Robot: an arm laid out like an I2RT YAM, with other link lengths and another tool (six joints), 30 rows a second.
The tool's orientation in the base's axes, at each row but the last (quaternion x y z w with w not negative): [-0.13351, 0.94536, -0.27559, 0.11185]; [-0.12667, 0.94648, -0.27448, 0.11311]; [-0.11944, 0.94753, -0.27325, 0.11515]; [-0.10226, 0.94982, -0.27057, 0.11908]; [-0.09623, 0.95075, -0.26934, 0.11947]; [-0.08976, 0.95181, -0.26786, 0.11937]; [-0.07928, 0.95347, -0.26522, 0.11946]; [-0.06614, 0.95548, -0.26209, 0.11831]
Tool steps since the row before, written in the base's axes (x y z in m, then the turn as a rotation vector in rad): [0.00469, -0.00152, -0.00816, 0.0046, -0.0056, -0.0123]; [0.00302, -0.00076, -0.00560, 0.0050, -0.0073, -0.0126]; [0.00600, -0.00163, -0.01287, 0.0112, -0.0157, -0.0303]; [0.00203, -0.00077, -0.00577, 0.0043, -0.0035, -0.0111]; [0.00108, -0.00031, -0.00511, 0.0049, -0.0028, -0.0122]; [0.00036, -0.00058, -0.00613, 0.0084, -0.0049, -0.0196]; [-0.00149, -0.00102, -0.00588, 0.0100, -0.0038, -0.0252]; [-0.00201, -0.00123, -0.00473, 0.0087, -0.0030, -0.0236]
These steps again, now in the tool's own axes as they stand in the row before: [-0.00280, 0.00237, 0.00880, -0.0009, 0.0013, 0.0142]; [-0.00181, 0.00191, 0.00584, -0.0007, 0.0001, 0.0154]; [-0.00323, 0.00470, 0.01311, -0.0014, 0.0018, 0.0358]; [-0.00074, 0.00220, 0.00571, -0.0013, 0.0025, 0.0121]; [-0.00006, 0.00235, 0.00468, -0.0018, 0.0036, 0.0128]; [0.00089, 0.00273, 0.00546, -0.0034, 0.0054, 0.0209]; [0.00274, 0.00235, 0.00498, -0.0041, 0.0091, 0.0255]; [0.00307, 0.00152, 0.00402, -0.0033, 0.0091, 0.0234]
